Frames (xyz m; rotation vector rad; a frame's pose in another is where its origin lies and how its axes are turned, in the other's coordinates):
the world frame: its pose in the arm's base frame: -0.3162 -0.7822 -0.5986 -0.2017 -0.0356 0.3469
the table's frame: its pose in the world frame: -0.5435 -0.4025 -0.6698 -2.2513 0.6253 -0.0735
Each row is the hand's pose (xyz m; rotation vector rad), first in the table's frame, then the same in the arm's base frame.
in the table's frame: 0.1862 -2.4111 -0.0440 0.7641 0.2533 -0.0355
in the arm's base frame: -0.1062 0.4171 0.2460 -1.7494 0.2135 -0.3507
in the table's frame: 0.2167 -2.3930 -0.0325 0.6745 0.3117 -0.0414
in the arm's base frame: -0.0782 0.4046 0.2248 -1.8337 0.2332 -0.4150
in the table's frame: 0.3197 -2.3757 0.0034 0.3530 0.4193 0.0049
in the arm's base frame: 0.0227 0.3960 0.1809 -2.1358 0.3493 -0.5231
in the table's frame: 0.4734 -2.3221 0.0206 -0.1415 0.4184 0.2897
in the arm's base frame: 0.1674 0.3398 0.1289 -2.5742 0.7638 -0.4129
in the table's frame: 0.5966 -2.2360 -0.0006 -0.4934 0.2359 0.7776
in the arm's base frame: 0.2752 0.2399 0.0909 -2.7234 1.4133 0.0721
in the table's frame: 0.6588 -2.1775 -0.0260 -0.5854 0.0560 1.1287
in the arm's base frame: 0.3267 0.1689 0.0750 2.5033 -1.7782 -0.4844
